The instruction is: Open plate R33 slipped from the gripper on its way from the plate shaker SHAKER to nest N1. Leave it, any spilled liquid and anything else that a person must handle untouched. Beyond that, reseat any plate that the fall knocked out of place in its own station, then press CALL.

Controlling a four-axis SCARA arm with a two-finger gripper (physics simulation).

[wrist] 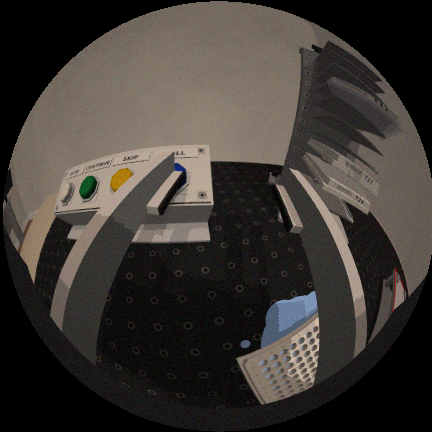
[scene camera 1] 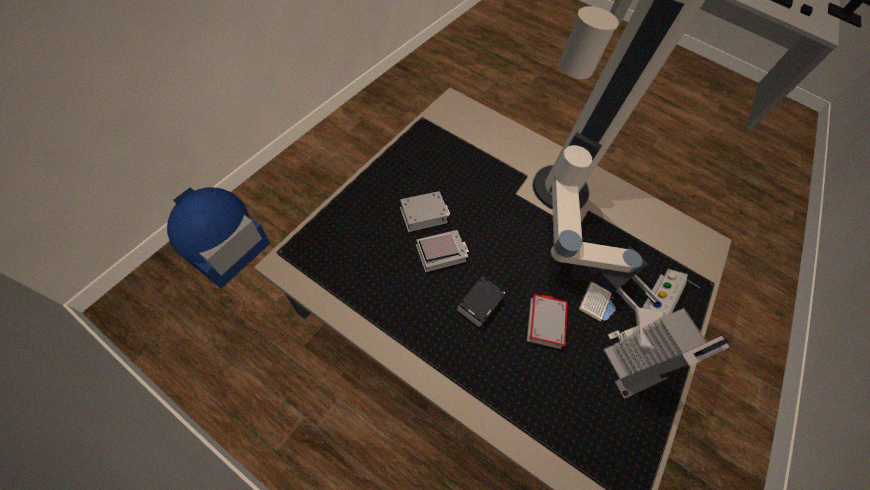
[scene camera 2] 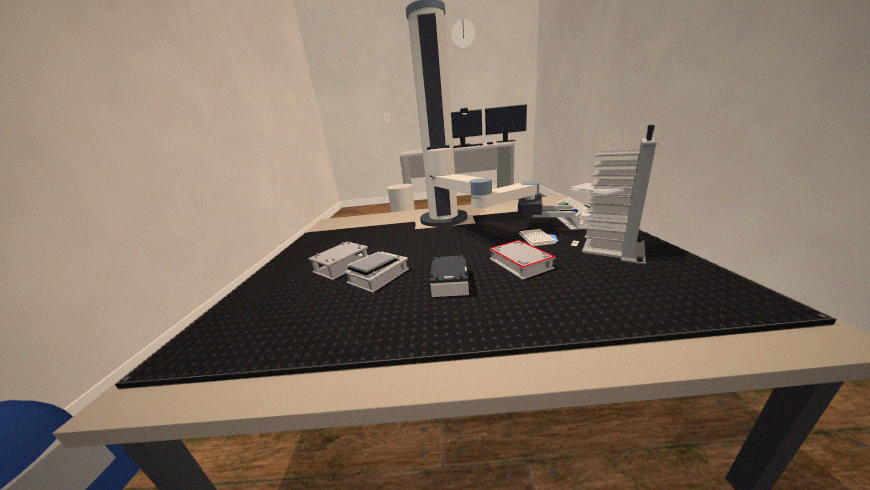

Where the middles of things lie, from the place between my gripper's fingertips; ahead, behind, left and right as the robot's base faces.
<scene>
Now: hand 160 mm to the left of the white well plate [scene camera 1: 595,301], 70 mm above it and 50 mm short of it. From my hand the other things lie so: dark shaker [scene camera 2: 449,277]: 510 mm to the right, 320 mm ahead, 50 mm below.
</scene>
